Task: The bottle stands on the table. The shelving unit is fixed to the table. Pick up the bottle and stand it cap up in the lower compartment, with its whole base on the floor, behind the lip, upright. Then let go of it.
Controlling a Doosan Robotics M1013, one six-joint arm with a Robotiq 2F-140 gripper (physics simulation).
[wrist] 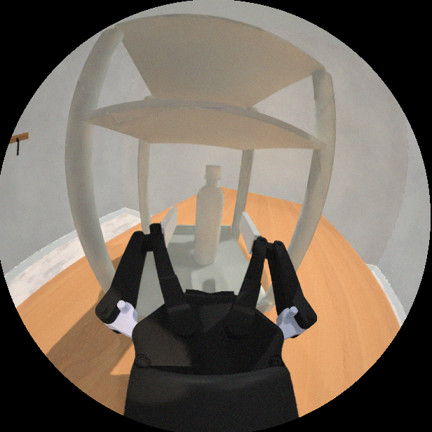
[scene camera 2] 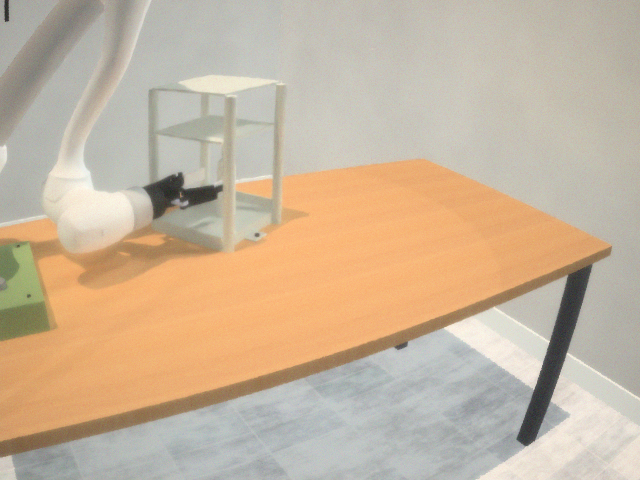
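Note:
The pale bottle stands upright, cap up, on the floor of the lower compartment of the shelving unit. In the wrist view its whole base appears to rest on that floor. In the scene view a post partly hides it. My gripper is open and points level into the lower compartment from the open front. Its fingers are apart, one to each side of the bottle's line, with gaps on both sides, and the palm is well back from the bottle.
The middle shelf spans above the bottle and the fingers. Posts stand at the unit's corners. A green block is at the left of the wooden table. A small tab with a dark screw sits beside the unit's base.

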